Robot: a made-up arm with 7 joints.
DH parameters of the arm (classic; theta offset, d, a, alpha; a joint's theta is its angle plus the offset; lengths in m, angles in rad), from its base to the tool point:
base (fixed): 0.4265 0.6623 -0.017 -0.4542
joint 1: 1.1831 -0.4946 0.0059 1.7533
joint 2: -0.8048 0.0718 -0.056 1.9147
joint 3: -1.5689 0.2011 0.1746 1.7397
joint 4: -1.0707 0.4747 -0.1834 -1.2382
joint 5: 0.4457 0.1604 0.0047 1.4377
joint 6: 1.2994 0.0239 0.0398 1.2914
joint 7: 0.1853 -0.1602 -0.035 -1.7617
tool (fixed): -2.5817 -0.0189 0 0
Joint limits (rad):
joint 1: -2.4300..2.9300
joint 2: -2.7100..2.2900
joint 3: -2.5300..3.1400
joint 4: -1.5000..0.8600
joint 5: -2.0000..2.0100
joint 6: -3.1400..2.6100
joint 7: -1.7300..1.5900
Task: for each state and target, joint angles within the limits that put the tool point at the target. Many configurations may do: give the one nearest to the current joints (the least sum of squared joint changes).
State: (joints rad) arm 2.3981 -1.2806 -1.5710 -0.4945 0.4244 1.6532 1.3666
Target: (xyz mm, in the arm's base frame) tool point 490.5 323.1 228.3
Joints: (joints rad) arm 1.5599 -1.1076 -1.7886 -0.2351 0.3230 1.9420 1.3020
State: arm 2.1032 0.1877 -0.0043 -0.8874 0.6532 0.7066 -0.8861
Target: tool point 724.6 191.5 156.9
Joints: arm 2.3143 0.5182 -0.1918 -0.7303 0.6867 0.9945 -0.8730
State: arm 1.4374 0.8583 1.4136 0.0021 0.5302 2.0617 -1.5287
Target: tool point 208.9 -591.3 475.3
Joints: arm 1.6113 0.6432 1.2500 0.2128 0.5070 2.0719 -1.5667
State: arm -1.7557 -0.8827 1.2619 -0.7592 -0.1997 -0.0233 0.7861
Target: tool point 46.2 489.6 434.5
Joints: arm -1.8868 -1.1575 0.6711 -0.2955 -0.3675 0.3176 0.6863
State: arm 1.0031 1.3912 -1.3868 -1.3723 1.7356 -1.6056 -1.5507
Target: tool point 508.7 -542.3 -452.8
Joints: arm 0.8896 1.7104 -1.2036 -0.9621 1.8975 -1.5901 -1.5111
